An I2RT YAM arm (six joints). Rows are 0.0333 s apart.
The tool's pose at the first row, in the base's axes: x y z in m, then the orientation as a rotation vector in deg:
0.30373 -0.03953 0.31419 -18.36 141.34 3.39
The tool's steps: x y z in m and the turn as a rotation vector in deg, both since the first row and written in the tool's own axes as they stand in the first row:
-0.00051 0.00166 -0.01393 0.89 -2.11 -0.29
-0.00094 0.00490 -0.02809 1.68 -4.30 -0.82
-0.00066 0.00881 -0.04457 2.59 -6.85 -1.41
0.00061 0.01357 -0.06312 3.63 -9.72 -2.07
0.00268 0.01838 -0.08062 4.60 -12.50 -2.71
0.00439 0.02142 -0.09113 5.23 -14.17 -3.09
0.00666 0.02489 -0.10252 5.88 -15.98 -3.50
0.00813 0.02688 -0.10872 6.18 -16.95 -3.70
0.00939 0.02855 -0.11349 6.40 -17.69 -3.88
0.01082 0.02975 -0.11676 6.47 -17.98 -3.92
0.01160 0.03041 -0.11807 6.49 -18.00 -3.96
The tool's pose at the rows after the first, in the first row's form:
0.29540 -0.03949 0.32549 -18.11 139.16 2.49
0.28648 -0.03797 0.33686 -18.19 136.86 1.63
0.27548 -0.03622 0.34962 -18.25 134.18 0.67
0.26227 -0.03412 0.36339 -18.28 131.16 -0.40
0.24907 -0.03201 0.37584 -18.33 128.23 -1.37
0.24075 -0.03070 0.38302 -18.32 126.47 -1.99
0.23136 -0.02920 0.39055 -18.32 124.56 -2.62
0.22605 -0.02833 0.39450 -18.32 123.54 -2.89
0.22184 -0.02756 0.39746 -18.35 122.76 -3.10
0.21850 -0.02709 0.39914 -18.34 122.46 -3.15
0.21696 -0.02678 0.39968 -18.37 122.43 -3.19

